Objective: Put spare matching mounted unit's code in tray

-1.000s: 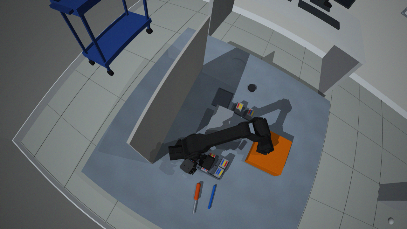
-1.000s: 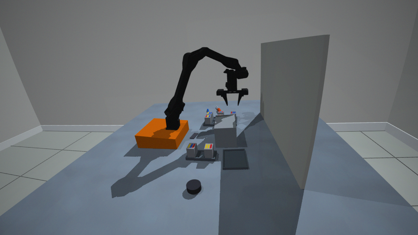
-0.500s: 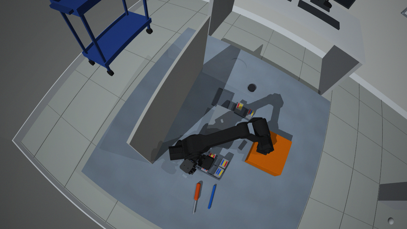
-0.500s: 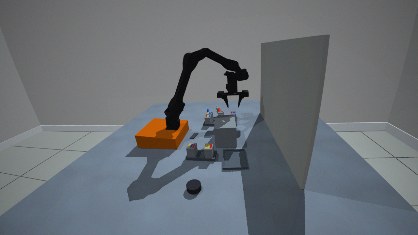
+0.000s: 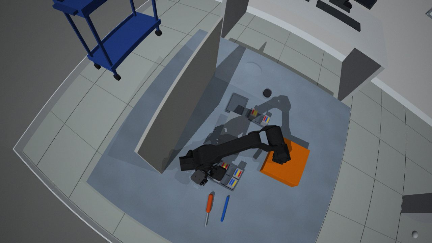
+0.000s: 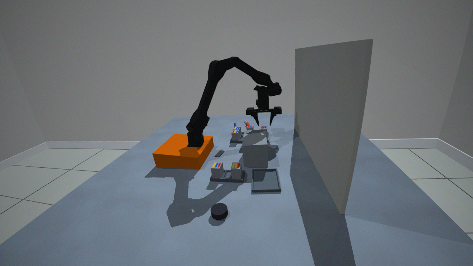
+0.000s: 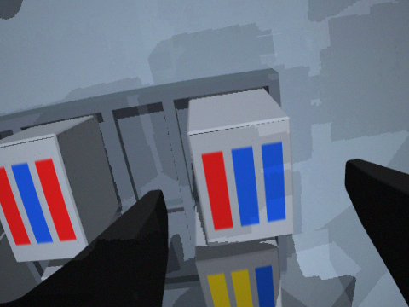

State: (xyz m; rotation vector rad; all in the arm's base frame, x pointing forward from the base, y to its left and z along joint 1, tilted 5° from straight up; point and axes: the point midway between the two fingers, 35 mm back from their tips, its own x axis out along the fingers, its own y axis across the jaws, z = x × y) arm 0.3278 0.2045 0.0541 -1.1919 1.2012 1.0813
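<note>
Now: the grey spare 20 mm below my gripper tip. From my gripper tip the other things lie so: grey wall panel 240 mm to the right, 200 mm ahead, 160 mm above; blue pen 180 mm behind, 140 mm to the left, 50 mm below; mounted unit 230 mm to the right, 50 mm behind, 10 mm below.
</note>
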